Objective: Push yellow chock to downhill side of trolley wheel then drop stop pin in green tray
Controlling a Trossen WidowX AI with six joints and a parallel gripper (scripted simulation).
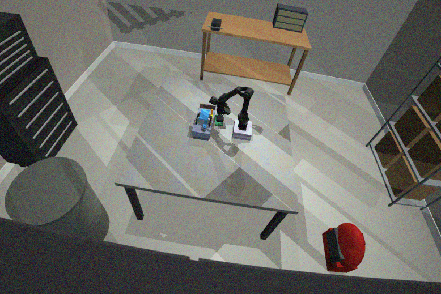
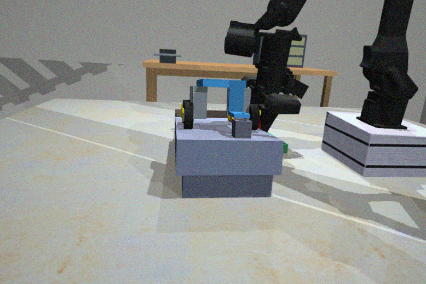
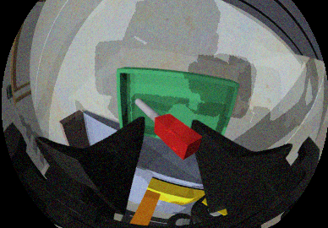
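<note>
Now: gripper tip 1 cm to the left of the red-headed stop pin. From my gripper tip the other things lie so: yellow chock (7 cm ahead, 2 cm to the left, 4 cm above); trolley (12 cm ahead, 11 cm to the left, 7 cm above); green tray (5 cm below).
</note>
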